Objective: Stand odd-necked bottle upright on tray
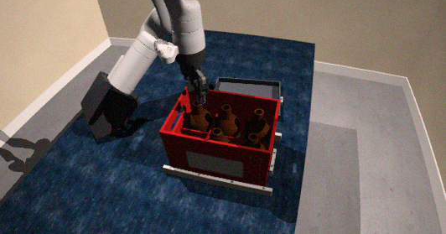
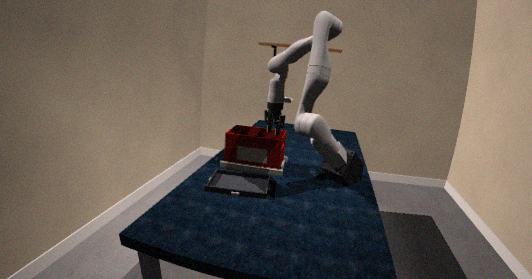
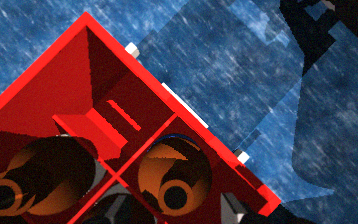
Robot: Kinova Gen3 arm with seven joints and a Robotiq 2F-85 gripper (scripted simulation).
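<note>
My hand is 90 mm short of the crate, 10 mm to the left of it and 120 mm above it. From my hand the other things lie so: grey tray: 10 mm ahead, 250 mm to the left, 190 mm below.
</note>
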